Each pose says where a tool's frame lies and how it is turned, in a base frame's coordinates. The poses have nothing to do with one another.
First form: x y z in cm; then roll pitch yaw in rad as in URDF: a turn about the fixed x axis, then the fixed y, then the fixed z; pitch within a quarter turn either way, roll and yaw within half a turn.
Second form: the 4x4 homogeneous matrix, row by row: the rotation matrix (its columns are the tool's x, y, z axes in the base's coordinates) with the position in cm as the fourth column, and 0 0 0 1 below. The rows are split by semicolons. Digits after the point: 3 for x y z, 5 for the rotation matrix.
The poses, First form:
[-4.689 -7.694 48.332 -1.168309 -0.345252 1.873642]
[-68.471 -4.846 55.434 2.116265 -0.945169 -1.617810]
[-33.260 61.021 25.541 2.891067 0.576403 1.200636]
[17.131 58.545 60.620 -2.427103 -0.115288 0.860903]
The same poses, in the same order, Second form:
-0.28064 -0.46675 -0.83868 -4.689; 0.89817 0.18040 -0.40094 -7.694; 0.33843 -0.86580 0.36859 48.332; 0 0 0 1
-0.02752 -0.48568 -0.87370 -68.471; -0.58496 0.71658 -0.37991 -4.846; 0.81060 0.50063 -0.30382 55.434; 0 0 0 1
0.30331 0.95205 0.04011 -33.260; 0.78164 -0.22451 -0.58192 61.021; -0.54501 0.20786 -0.81225 25.541; 0 0 0 1
0.64743 0.62206 -0.44031 17.131; 0.75340 -0.43519 0.49296 58.545; 0.11503 -0.65088 -0.75041 60.620; 0 0 0 1

